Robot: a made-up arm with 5 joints.
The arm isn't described. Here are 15 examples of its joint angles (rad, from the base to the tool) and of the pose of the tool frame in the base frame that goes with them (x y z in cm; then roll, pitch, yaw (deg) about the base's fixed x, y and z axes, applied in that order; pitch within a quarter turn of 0, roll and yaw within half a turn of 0).
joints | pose
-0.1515 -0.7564 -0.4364 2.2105 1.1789 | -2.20 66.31 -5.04 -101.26 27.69 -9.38
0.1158 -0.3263 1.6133 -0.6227 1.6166 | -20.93 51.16 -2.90 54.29 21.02 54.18
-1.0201 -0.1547 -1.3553 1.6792 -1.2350 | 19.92 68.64 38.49 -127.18 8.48 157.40
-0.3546 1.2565 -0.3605 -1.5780 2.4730 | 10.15 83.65 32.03 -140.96 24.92 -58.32
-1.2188 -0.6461 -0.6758 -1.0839 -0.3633 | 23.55 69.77 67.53 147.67 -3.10 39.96
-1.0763 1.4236 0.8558 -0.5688 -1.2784 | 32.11 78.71 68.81 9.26 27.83 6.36
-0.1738 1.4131 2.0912 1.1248 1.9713 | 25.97 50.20 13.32 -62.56 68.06 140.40
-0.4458 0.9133 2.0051 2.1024 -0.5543 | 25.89 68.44 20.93 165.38 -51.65 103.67
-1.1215 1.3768 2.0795 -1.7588 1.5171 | 16.61 60.42 51.78 72.76 -53.49 16.50
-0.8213 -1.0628 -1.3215 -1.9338 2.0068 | 11.74 71.29 41.74 83.12 37.26 -163.13
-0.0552 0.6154 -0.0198 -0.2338 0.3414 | 19.05 82.78 2.54 26.31 -15.75 7.38
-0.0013 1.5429 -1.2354 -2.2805 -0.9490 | -1.13 60.86 24.88 -32.88 -13.55 159.02
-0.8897 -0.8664 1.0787 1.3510 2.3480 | -15.56 68.97 35.13 -49.99 -60.69 147.08
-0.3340 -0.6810 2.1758 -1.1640 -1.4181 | -24.74 54.54 23.77 117.55 -3.43 -100.82
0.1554 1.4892 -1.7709 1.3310 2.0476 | 16.32 67.58 21.81 119.76 -34.33 -149.32
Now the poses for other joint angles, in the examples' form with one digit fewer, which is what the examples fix.
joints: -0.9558 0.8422 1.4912 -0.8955 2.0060
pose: 11.8 74.5 35.9 160.2 -74.9 -71.6
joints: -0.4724 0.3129 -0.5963 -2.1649 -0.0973
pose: 18.0 70.1 37.3 146.4 -68.3 5.2
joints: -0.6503 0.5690 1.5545 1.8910 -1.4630
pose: 25.0 69.0 28.9 -5.8 -43.5 -104.9
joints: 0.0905 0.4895 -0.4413 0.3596 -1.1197
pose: 29.2 71.2 -9.2 -27.9 57.4 -66.2
